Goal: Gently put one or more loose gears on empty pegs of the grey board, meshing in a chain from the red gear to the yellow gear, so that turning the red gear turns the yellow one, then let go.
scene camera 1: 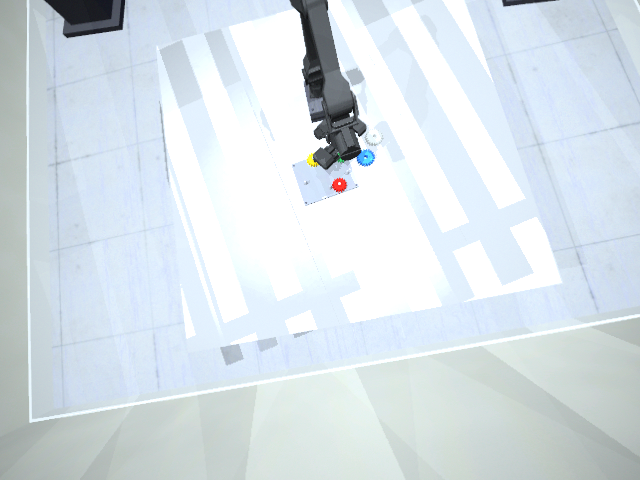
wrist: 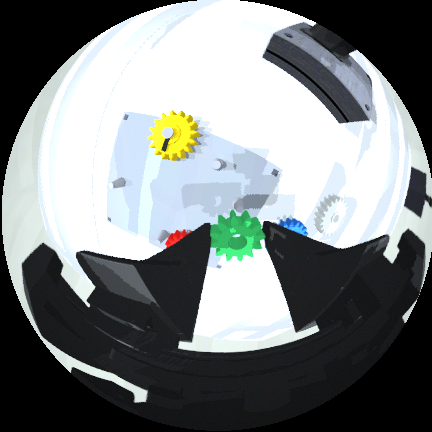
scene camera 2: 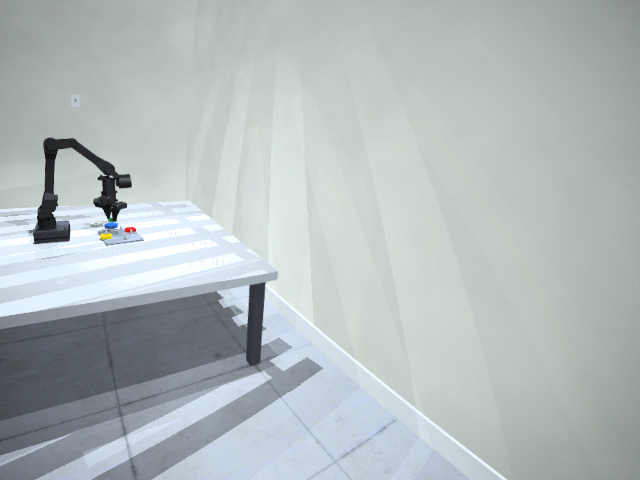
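Seen in the pictures: gripper, fingertip midpoint: (wrist: pixel 236 227) (scene camera 2: pixel 111 220); arm's base, origin of the base link: (scene camera 1: pixel 318 89) (scene camera 2: pixel 47 227).
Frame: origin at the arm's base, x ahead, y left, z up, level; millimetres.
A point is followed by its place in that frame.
Observation:
My gripper (wrist: pixel 236 227) {z 8, x 273, y 65 mm} is shut on the green gear (wrist: pixel 237 242) {z 9, x 283, y 74 mm} (scene camera 1: pixel 340 159) {z 18, x 291, y 65 mm} (scene camera 2: pixel 110 220) {z 11, x 270, y 53 mm} and holds it above the grey board (scene camera 1: pixel 316 191) {z -48, x 375, y -28 mm} (scene camera 2: pixel 125 240) {z -46, x 343, y -87 mm} (wrist: pixel 165 210) {z -48, x 333, y 8 mm}, near its edge on the blue gear's side. The yellow gear (scene camera 1: pixel 311 160) {z -32, x 260, y -40 mm} (scene camera 2: pixel 105 236) {z -34, x 254, y -52 mm} (wrist: pixel 176 135) {z -31, x 251, y -24 mm} sits on a peg at one corner. The red gear (scene camera 1: pixel 339 184) (scene camera 2: pixel 130 229) (wrist: pixel 180 240) sits on the board, partly behind a finger in the wrist view. Bare pegs include one (wrist: pixel 219 164) {z -27, x 248, y 26 mm} near the yellow gear, one (wrist: pixel 240 204) {z -31, x 265, y 68 mm} by the green gear and one (wrist: pixel 118 183) {z -36, x 338, y -62 mm} at the far side.
The loose blue gear (scene camera 1: pixel 366 157) {z -55, x 255, y 165 mm} (scene camera 2: pixel 111 225) {z -39, x 264, y 136 mm} (wrist: pixel 294 227) {z -39, x 241, y 148 mm} lies beside the board. The loose white gear (scene camera 1: pixel 373 137) {z -39, x 187, y 194 mm} (scene camera 2: pixel 96 224) {z -42, x 187, y 174 mm} (wrist: pixel 330 215) {z -41, x 186, y 186 mm} lies beyond it. The arm's base (scene camera 2: pixel 51 231) {z -4, x 27, y -43 mm} (wrist: pixel 320 70) {z -11, x 85, y 28 mm} stands on the table (scene camera 2: pixel 206 263) {z -56, x 667, y -388 mm}.

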